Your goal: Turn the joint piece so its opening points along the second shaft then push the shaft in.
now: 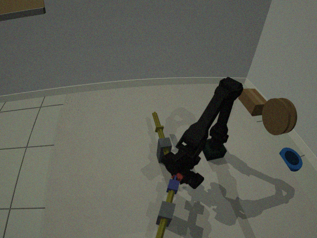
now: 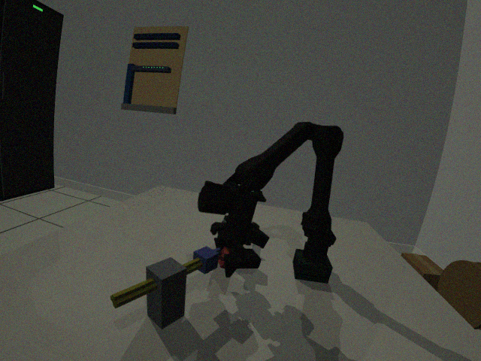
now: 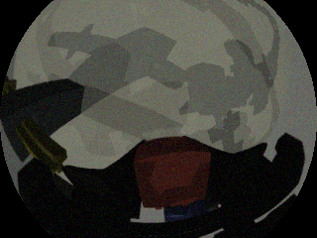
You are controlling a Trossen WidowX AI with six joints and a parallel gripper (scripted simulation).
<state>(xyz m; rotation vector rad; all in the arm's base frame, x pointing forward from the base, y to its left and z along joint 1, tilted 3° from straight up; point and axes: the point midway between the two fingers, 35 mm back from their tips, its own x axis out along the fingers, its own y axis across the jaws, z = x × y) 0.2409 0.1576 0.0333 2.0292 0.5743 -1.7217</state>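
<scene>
The red joint piece lies 4 cm above my gripper tip.
</scene>
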